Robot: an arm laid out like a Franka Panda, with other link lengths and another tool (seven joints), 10 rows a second.
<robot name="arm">
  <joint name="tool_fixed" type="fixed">
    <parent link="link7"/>
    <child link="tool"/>
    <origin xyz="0.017 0.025 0.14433" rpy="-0.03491 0 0.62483"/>
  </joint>
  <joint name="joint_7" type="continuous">
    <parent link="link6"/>
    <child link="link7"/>
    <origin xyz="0.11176 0 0" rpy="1.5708 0 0"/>
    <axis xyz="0 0 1"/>
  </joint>
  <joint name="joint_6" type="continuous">
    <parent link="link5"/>
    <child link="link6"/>
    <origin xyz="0 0 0" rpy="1.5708 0 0"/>
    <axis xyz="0 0 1"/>
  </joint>
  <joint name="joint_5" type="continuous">
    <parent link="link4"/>
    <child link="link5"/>
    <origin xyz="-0.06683 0.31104 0" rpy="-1.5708 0 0"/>
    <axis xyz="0 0 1"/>
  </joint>
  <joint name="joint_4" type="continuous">
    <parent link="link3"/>
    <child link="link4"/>
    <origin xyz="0.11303 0 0" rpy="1.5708 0 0"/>
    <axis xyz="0 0 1"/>
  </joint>
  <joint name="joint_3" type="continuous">
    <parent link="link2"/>
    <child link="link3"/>
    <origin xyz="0 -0.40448 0" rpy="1.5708 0 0"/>
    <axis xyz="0 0 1"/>
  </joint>
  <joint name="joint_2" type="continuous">
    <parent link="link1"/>
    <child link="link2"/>
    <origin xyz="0 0 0" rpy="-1.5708 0 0"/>
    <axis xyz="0 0 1"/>
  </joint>
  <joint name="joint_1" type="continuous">
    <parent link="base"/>
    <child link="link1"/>
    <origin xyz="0 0 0.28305"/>
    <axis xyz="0 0 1"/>
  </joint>
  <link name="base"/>
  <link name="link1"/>
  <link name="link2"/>
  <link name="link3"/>
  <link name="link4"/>
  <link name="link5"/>
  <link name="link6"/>
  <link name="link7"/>
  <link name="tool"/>
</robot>
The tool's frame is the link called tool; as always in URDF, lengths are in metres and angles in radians. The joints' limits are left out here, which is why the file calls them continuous.
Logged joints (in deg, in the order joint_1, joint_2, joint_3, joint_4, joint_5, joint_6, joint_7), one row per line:
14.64 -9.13 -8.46 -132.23 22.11 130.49 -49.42
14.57 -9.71 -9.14 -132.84 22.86 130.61 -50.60
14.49 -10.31 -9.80 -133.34 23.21 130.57 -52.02
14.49 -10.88 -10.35 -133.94 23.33 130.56 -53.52
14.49 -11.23 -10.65 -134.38 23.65 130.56 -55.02
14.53 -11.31 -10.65 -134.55 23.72 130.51 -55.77
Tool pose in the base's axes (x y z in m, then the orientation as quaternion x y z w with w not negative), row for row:
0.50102 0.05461 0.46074 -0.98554 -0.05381 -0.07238 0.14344
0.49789 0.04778 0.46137 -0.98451 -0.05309 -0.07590 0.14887
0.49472 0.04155 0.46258 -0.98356 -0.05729 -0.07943 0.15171
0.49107 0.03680 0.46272 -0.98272 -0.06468 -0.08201 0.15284
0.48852 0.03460 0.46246 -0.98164 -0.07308 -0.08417 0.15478
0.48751 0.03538 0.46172 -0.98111 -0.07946 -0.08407 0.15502
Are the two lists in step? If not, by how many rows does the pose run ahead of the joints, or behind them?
They are in step.
